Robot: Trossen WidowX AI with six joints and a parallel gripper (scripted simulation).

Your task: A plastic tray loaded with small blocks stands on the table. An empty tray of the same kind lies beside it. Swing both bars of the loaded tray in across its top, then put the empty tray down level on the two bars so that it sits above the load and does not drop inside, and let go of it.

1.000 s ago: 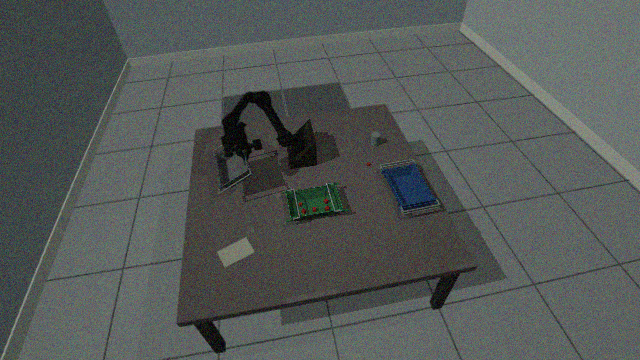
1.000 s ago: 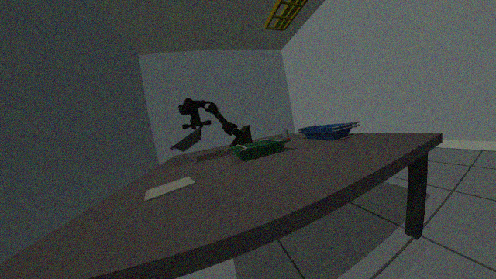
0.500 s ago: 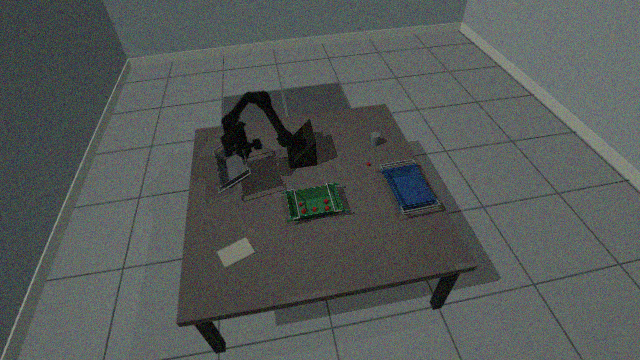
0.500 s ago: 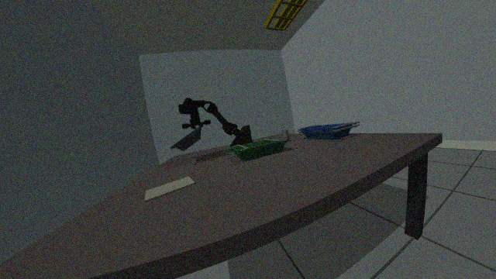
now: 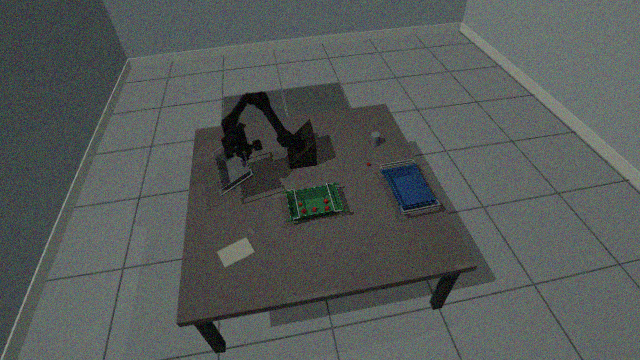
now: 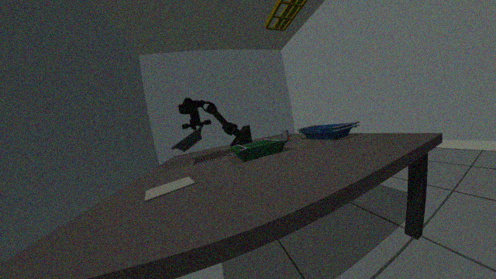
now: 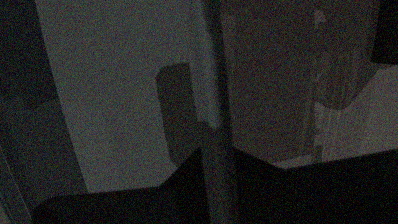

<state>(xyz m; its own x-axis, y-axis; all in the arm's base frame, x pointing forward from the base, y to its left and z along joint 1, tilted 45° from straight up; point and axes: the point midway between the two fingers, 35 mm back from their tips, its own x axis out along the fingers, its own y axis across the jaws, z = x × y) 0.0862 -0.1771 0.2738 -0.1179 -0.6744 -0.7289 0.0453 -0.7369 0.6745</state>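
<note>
Right now my gripper tip is 80 mm to the left of the grey tray. Round my gripper tip: red block: 660 mm to the left, 140 mm below, 80 mm ahead; pale flat card: 440 mm ahead, 150 mm below, 140 mm to the right.
</note>
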